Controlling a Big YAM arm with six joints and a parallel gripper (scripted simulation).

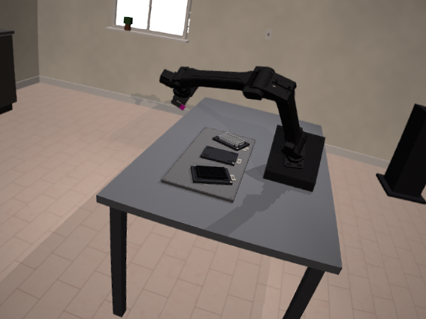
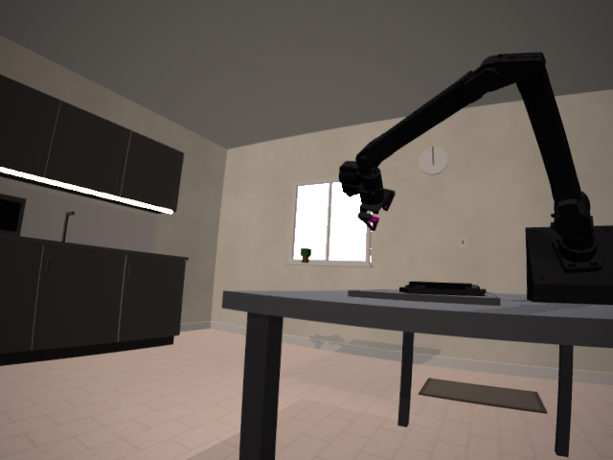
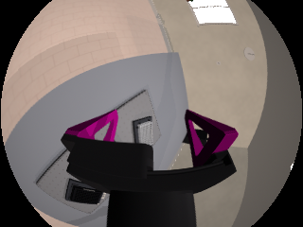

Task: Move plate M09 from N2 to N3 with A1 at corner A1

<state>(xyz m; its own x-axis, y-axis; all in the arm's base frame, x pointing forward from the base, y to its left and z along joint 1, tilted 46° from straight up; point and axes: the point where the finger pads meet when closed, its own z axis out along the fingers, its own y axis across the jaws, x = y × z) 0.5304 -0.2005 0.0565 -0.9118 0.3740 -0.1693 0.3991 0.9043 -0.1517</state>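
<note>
My gripper is now 210 mm past the black 96-well plate, 270 mm to the right of it and 210 mm above it. Also, from my hand: clear plate (240 mm behind, 120 mm to the right, 210 mm below); dark nest (210 mm behind, 70 mm to the left, 230 mm below).
</note>
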